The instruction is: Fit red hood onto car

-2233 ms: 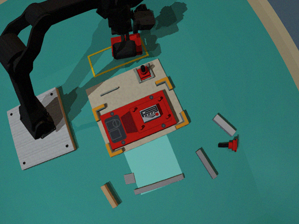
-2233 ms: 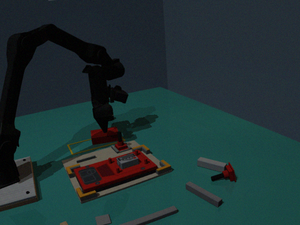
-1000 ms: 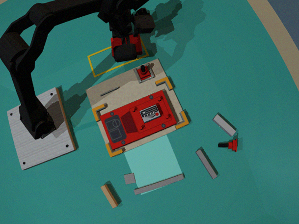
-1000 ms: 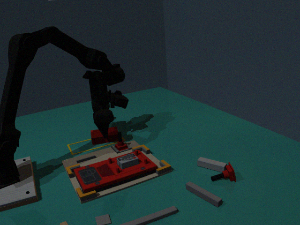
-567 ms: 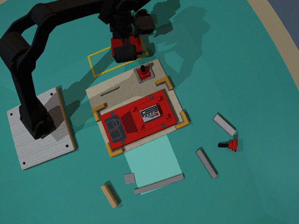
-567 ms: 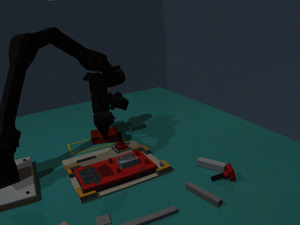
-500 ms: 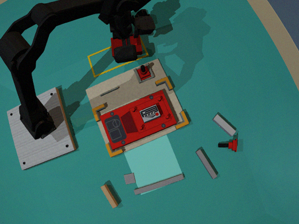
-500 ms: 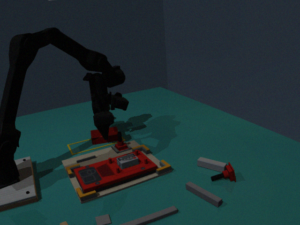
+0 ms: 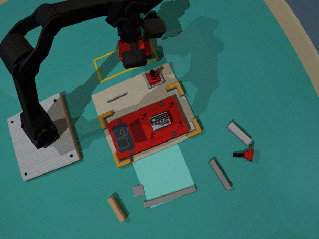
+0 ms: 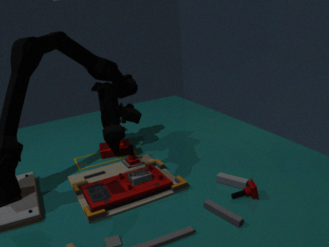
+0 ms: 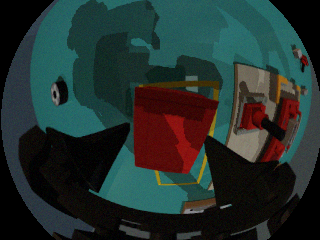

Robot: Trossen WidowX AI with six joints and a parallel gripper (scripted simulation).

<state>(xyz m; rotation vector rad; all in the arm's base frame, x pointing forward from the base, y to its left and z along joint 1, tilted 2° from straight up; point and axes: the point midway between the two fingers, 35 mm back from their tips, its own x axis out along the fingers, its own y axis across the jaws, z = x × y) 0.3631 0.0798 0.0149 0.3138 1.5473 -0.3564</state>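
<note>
The red hood lies 10 mm above my gripper tip. From my gripper tip the other things lie so: grey engine block (230 mm to the right, 60 mm behind, 10 mm above); long grey bar (420 mm to the right, 150 mm behind); black wheel (160 mm to the left, 110 mm ahead).
</note>
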